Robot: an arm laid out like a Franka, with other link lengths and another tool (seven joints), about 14 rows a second.
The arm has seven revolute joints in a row. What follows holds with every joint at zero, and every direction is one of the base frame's. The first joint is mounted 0.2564 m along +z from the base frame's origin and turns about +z. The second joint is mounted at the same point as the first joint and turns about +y. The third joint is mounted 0.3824 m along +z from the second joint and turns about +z. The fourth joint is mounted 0.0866 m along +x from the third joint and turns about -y. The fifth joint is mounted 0.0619 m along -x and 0.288 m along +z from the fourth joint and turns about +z. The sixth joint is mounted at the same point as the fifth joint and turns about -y. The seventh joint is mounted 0.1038 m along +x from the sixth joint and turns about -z. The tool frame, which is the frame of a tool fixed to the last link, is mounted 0.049 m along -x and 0.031 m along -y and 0.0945 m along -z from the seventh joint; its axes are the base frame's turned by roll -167.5, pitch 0 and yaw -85.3 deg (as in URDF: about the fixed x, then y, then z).
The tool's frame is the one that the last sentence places.
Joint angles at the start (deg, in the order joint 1, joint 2, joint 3, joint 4, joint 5, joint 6, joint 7):
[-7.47, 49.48, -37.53, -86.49, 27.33, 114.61, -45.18]
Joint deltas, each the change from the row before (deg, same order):
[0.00, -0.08, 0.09, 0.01, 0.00, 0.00, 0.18]
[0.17, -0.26, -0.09, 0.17, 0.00, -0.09, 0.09]
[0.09, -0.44, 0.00, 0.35, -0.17, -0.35, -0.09]
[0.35, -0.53, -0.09, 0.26, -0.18, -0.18, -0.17]
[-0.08, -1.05, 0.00, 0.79, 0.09, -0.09, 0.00]
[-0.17, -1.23, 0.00, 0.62, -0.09, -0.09, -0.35]
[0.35, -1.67, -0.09, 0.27, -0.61, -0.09, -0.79]
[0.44, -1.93, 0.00, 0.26, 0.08, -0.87, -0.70]
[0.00, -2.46, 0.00, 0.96, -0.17, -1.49, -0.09]
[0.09, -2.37, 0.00, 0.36, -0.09, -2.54, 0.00]
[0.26, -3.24, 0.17, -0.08, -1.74, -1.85, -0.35]
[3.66, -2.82, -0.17, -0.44, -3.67, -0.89, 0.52]
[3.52, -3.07, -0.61, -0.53, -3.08, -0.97, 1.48]
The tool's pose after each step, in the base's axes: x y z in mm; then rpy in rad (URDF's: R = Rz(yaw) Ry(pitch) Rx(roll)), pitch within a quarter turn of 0, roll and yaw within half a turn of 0. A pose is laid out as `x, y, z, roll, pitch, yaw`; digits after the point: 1 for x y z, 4 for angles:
502.9, -392.9, 231.1, -3.1062, 0.0672, -1.6066
504.5, -391.8, 234.7, -3.1006, 0.0651, -1.6047
506.6, -391.0, 240.3, -3.0943, 0.0648, -1.5972
509.8, -388.6, 247.0, -3.0857, 0.0617, -1.5852
513.2, -389.4, 261.0, -3.0572, 0.0549, -1.5797
514.9, -391.3, 276.1, -3.0296, 0.0479, -1.5697
517.3, -389.8, 294.6, -3.0052, 0.0371, -1.5428
519.2, -385.1, 313.4, -2.9767, 0.0429, -1.5209
518.6, -383.1, 340.7, -2.9406, 0.0448, -1.5098
513.9, -378.6, 362.0, -2.9240, 0.0677, -1.5030
506.5, -374.2, 390.5, -2.9106, 0.0674, -1.4774
516.4, -344.3, 416.7, -2.9252, 0.0353, -1.4073
518.8, -317.5, 444.4, -2.9309, 0.0065, -1.3683

